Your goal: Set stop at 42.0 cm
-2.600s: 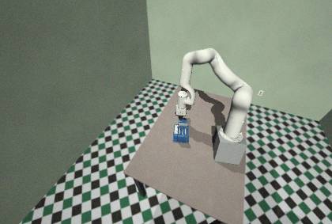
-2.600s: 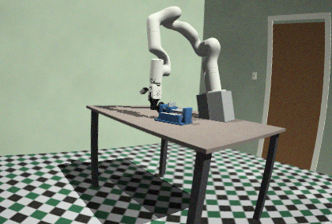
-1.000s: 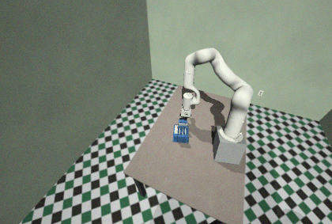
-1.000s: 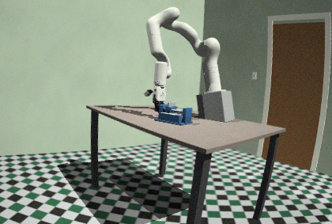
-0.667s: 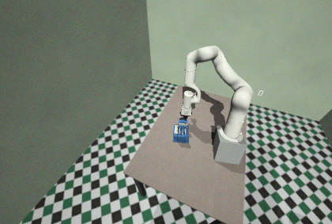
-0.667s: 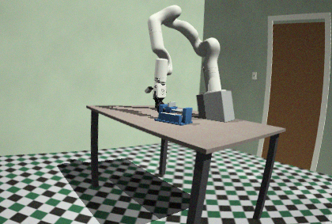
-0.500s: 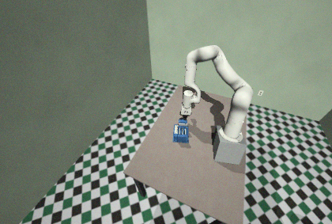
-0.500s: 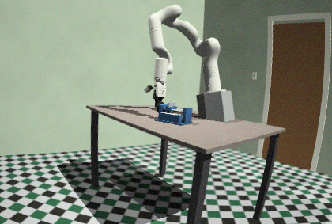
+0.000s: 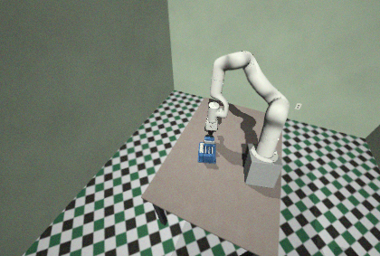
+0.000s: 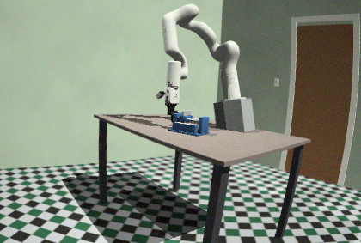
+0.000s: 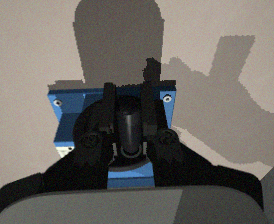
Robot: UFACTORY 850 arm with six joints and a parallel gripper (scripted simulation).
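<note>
The stop block is 1 cm behind my hand, 12 cm to the left of it and 1 cm below it.
</note>
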